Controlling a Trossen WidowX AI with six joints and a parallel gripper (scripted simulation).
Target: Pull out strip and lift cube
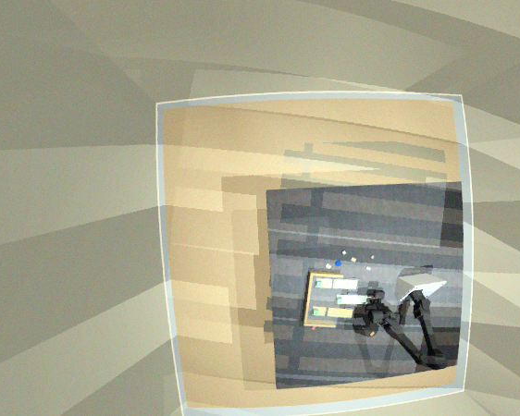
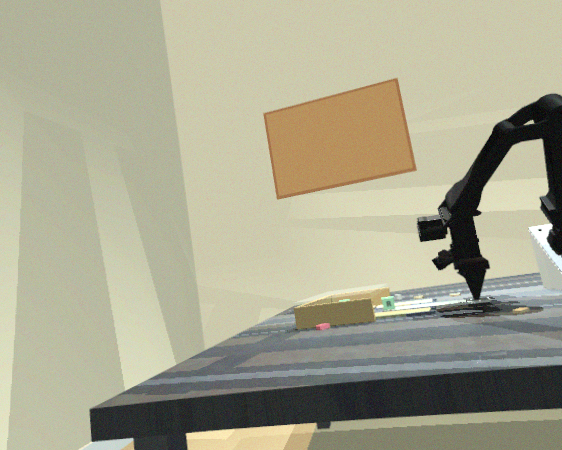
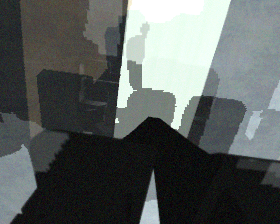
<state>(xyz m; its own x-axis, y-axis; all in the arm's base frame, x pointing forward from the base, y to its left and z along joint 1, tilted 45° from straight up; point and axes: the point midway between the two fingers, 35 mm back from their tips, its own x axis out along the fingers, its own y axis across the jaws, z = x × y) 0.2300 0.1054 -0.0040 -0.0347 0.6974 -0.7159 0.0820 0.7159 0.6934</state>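
My gripper tip is now 100 mm short of the pale strip and 10 mm to the left of it. Also, from my gripper tip: pink piece: 360 mm ahead, 150 mm to the left.
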